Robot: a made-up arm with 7 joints.
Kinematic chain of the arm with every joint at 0, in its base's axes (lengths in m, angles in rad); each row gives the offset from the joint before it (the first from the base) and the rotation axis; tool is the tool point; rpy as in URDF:
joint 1: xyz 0 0 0.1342 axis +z
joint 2: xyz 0 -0.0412 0.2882 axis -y
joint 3: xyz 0 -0.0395 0.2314 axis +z
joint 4: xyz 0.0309 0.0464 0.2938 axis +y
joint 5: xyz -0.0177 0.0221 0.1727 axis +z
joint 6: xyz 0 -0.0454 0.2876 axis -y
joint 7: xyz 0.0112 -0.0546 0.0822 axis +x
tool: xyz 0 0 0 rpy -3.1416 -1.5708 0
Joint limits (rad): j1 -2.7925..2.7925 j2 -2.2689..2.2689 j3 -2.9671..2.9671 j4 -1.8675..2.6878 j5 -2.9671..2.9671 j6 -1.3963..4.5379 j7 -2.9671..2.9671
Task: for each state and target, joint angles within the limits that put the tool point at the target. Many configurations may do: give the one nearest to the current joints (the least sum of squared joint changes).
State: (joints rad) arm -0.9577 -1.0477 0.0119 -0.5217 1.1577 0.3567 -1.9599
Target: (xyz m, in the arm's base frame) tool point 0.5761 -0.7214 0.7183
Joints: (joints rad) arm -0.8679 -1.6381 -0.1415 -0.9209 1.1203 0.4344 -1.9599
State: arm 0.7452 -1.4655 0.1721 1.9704 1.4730 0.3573 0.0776
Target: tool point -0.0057 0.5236 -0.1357
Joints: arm 1.1787 -1.6727 0.4268 1.4019 1.5191 0.2869 0.0776
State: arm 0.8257 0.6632 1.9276 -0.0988 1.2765 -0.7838 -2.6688
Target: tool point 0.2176 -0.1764 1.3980
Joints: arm 1.0006 0.0183 2.0481 -0.6346 1.1641 -1.1723 -2.6688
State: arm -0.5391 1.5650 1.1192 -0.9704 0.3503 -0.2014 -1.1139
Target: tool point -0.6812 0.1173 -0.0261
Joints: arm -0.8536 1.7293 0.7428 -1.4980 0.2986 -0.1742 -1.1139
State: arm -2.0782 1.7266 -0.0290 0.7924 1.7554 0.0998 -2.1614
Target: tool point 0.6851 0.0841 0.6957
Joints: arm -2.5832 1.8871 0.5191 1.4564 1.7970 0.0494 -2.1614
